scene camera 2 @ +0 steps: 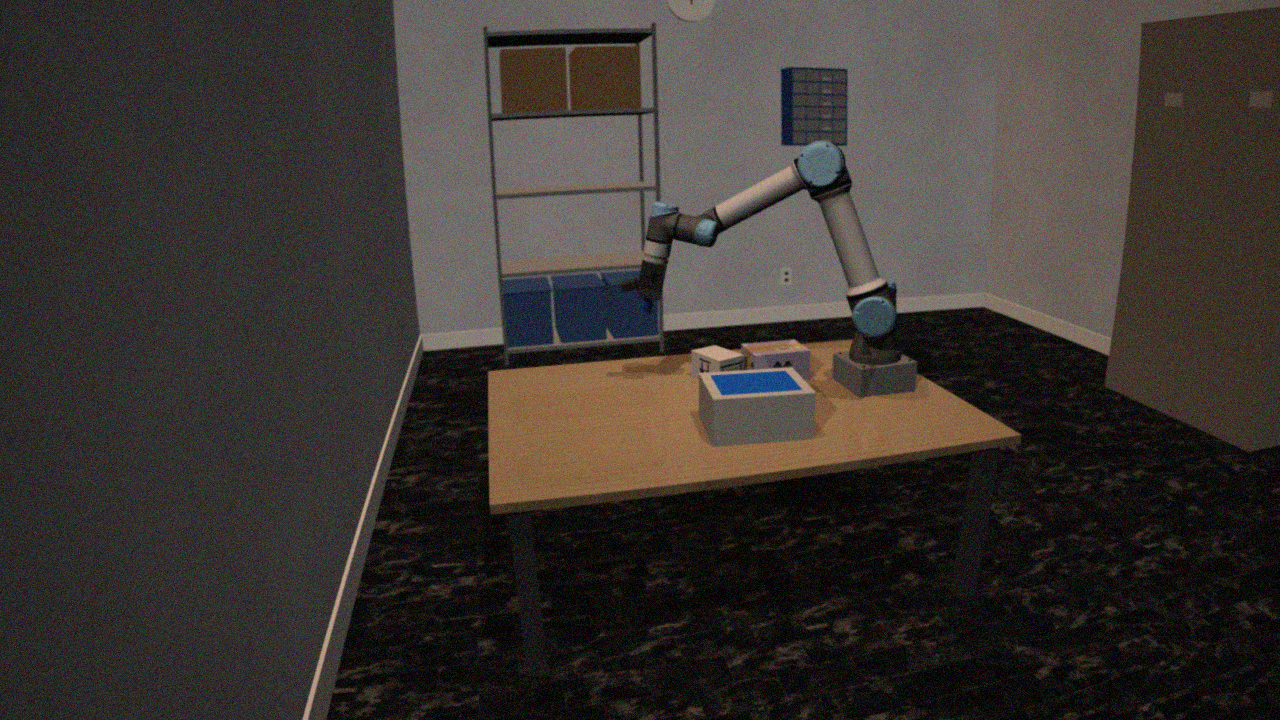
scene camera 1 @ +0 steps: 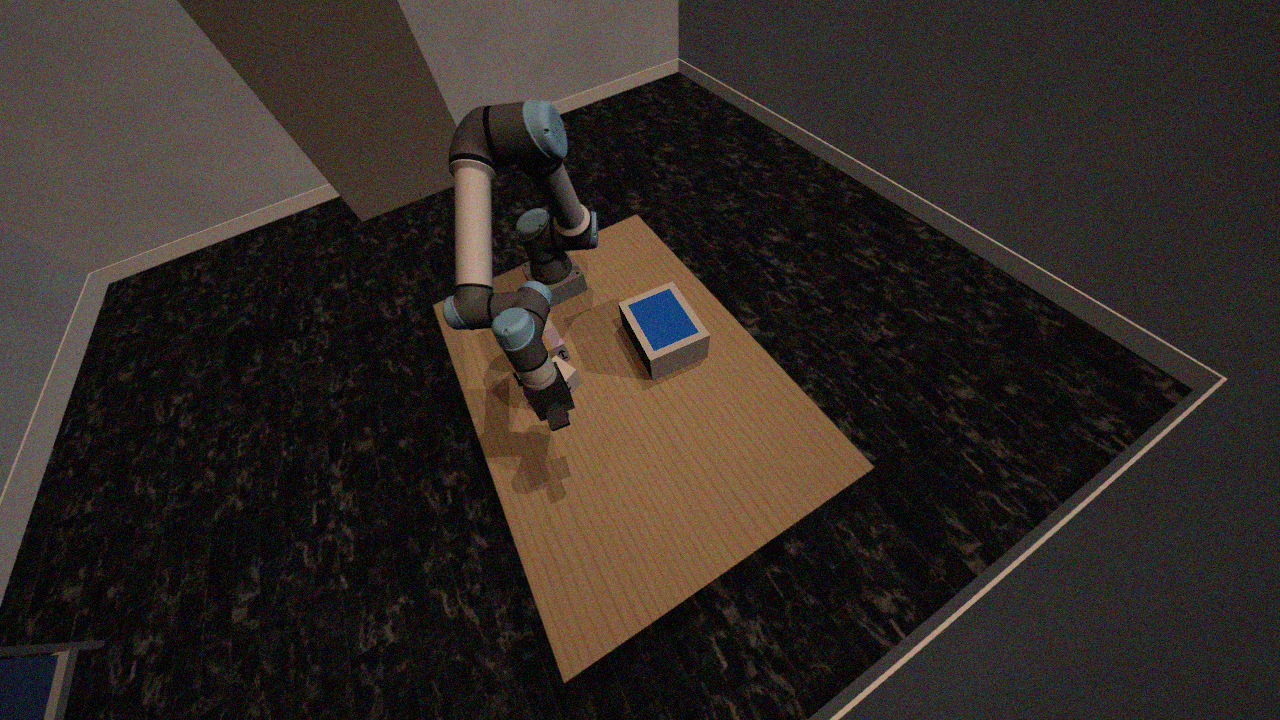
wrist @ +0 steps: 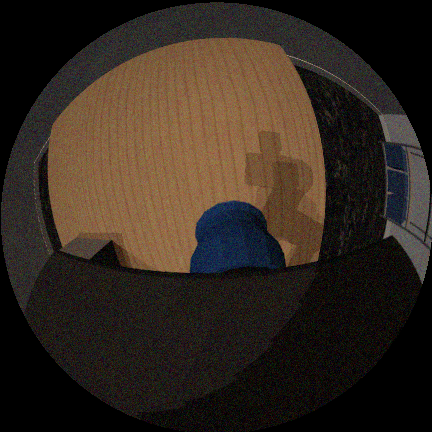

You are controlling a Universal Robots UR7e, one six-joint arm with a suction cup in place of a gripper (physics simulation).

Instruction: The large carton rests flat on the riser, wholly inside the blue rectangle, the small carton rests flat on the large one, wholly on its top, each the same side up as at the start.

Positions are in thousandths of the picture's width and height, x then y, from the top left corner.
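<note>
My suction cup (wrist: 536, 543) is holding nothing, and it's 28 cm from the middle of a small carton (scene camera 2: 557, 498). There's a large carton (scene camera 2: 616, 491) resting on the table too, but the wrist view doesn't show that large carton, hidden by my arm.
</note>
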